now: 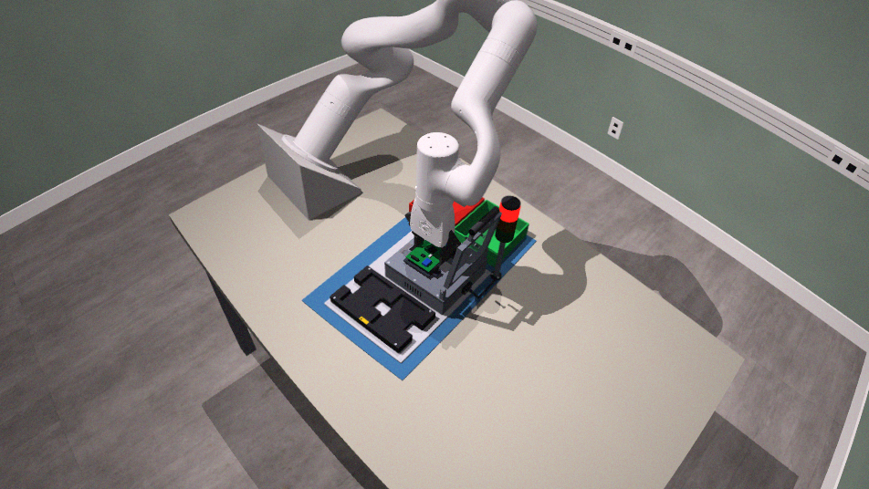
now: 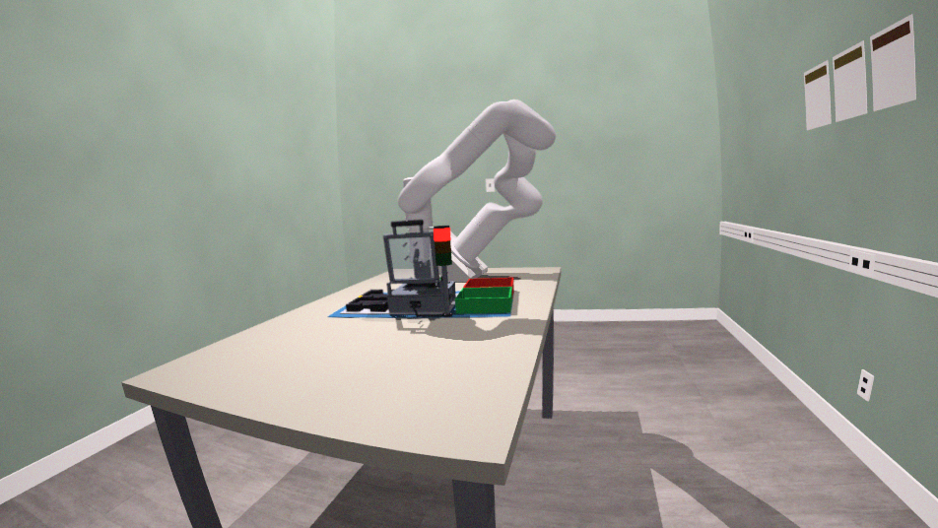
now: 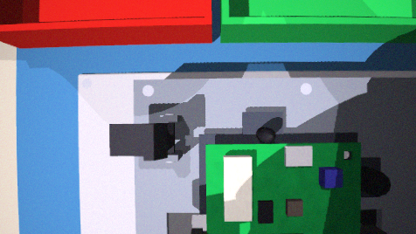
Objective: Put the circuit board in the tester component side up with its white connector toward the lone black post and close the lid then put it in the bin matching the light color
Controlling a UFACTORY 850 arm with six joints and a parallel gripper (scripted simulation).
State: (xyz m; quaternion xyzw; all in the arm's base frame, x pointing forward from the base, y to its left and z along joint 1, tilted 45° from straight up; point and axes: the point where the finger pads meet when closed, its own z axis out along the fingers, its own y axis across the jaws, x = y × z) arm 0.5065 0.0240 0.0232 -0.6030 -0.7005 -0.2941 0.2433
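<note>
Now: the red bin 130 mm behind my hand, 180 mm to the left of it and 80 mm below it. The rest, counted from my hand: black latch part: 70 mm behind, 50 mm to the left; then lid: 110 mm ahead, 20 mm to the left, 100 mm above; then green circuit board: 10 mm below.
</note>
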